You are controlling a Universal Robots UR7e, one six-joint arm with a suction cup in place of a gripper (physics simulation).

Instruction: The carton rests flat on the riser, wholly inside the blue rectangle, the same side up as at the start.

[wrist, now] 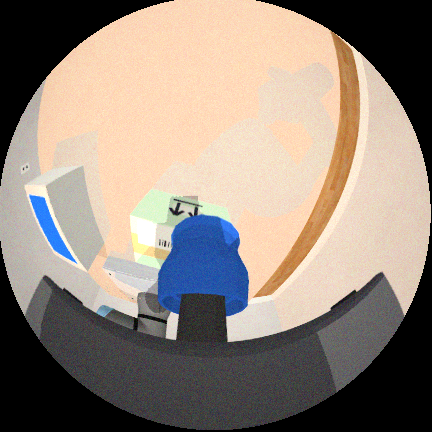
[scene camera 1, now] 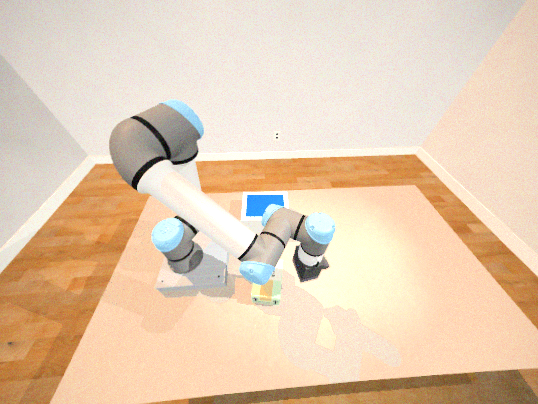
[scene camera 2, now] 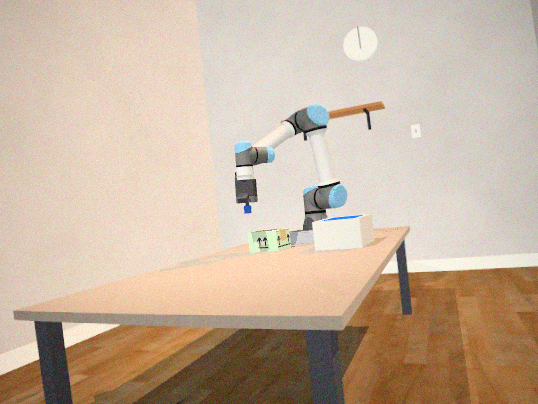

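Seen in the pictures: hand, its tool point: (wrist: 204, 244) (scene camera 2: 248, 213); arm's base, origin of its link: (wrist: 155, 299) (scene camera 1: 186, 257).
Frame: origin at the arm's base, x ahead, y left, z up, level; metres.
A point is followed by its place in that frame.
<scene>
A pale green carton (scene camera 1: 266, 293) @[y -0.213, x 0.346, z 0.040 m] (scene camera 2: 269, 241) @[y -0.126, x 0.426, z -0.008 m] (wrist: 145, 232) @[y -0.106, x 0.405, z 0.040 m] with a yellow-orange band, a barcode and black arrows rests flat on the table in front of the arm's base. In scene camera 1 the arm hides part of it. My gripper, a blue suction cup (scene camera 2: 247, 209) (wrist: 205, 260), is open and empty. It hangs above the carton's height, apart from it, and hides part of it in the wrist view. The white riser (scene camera 1: 243, 212) @[y 0.180, x 0.277, z 0.065 m] (scene camera 2: 338, 236) @[y 0.209, x 0.519, z -0.002 m] (wrist: 75, 212) @[y 0.113, x 0.412, z 0.005 m] stands on the table with a blue rectangle (scene camera 1: 261, 205) @[y 0.216, x 0.374, z 0.065 m] (scene camera 2: 345, 218) @[y 0.230, x 0.425, z 0.063 m] (wrist: 50, 227) @[y 0.183, x 0.407, z 0.065 m] on its top. No carton is on the rectangle.
The arm's grey base plate (scene camera 1: 210, 272) @[y -0.087, x 0.115, z 0.005 m] (scene camera 2: 302, 237) @[y -0.036, x 0.184, z -0.024 m] (wrist: 131, 270) @[y 0.031, x 0.188, z -0.017 m] is on the table beside the carton. The arm's forearm (scene camera 1: 200, 210) @[y -0.155, x 0.207, z 0.512 m] stretches over the table in scene camera 1. The table (scene camera 1: 425, 310) @[y -0.336, x 0.999, z -0.054 m] (scene camera 2: 225, 295) @[y 0.048, x 1.255, z -0.055 m] has its edge above a wooden floor.
</scene>
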